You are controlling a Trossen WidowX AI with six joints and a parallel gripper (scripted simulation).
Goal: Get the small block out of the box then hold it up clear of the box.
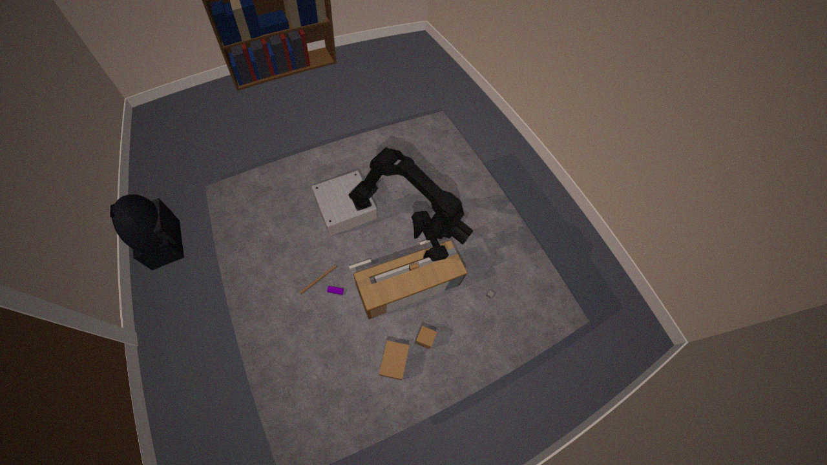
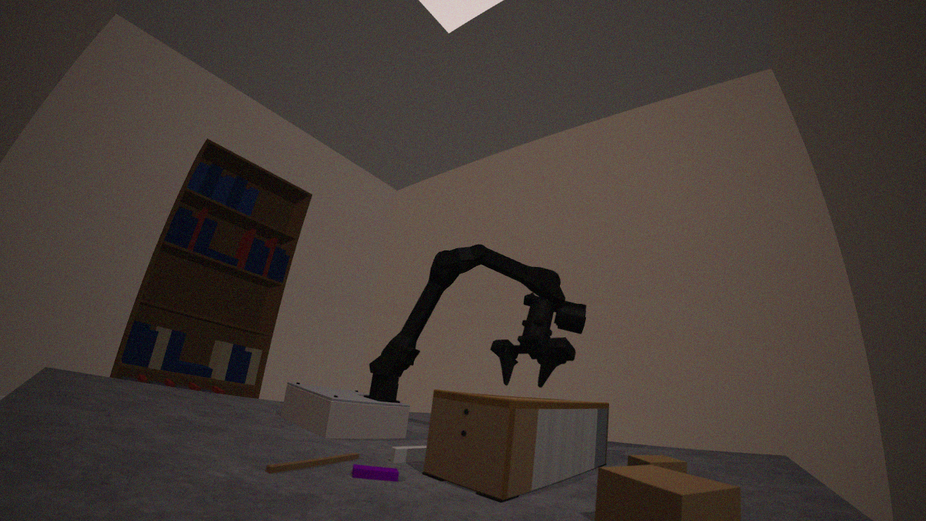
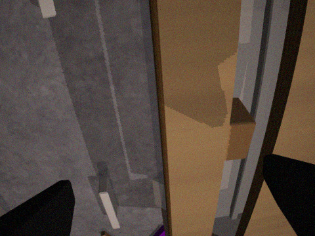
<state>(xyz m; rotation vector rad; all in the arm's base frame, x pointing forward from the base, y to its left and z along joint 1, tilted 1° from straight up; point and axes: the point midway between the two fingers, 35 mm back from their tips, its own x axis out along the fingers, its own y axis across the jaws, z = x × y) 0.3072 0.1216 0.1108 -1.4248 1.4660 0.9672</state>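
Now: the tan block 40 mm ahead of my gripper tip, 40 mm to the right of it and 70 mm below it. From my gripper tip the other things lie so: wooden box 30 mm ahead, 60 mm to the right, 90 mm below; then thin wooden stick 90 mm behind, 380 mm to the right, 150 mm below.
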